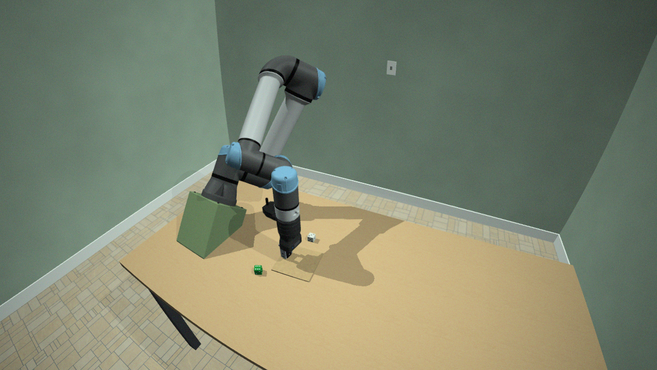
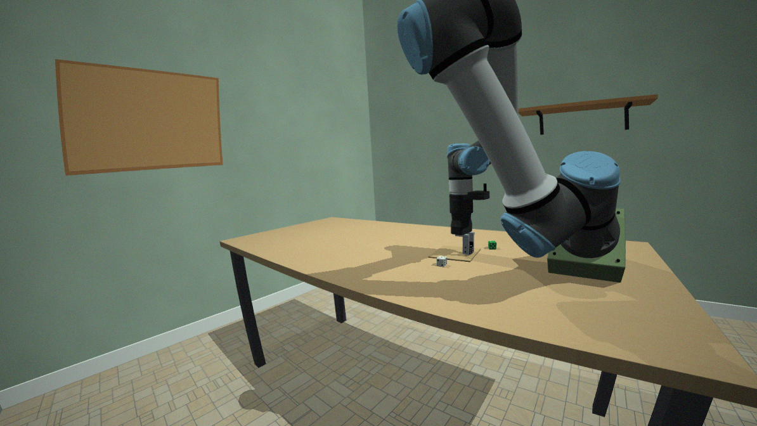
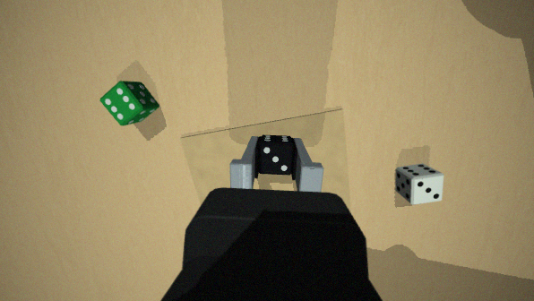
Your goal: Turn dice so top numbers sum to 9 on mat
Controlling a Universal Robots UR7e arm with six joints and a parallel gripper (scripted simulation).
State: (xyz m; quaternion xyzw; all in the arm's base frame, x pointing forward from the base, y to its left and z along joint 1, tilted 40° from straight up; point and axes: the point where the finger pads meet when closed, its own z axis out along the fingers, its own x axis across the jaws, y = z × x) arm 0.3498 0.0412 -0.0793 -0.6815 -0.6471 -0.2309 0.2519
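Now: the black die 1 cm below my hand. The rest, counted from my hand: white die (3 cm ahead, 12 cm to the left, 2 cm below); green die (4 cm behind, 11 cm to the right, 2 cm below); tan mat (5 cm ahead, 3 cm below).
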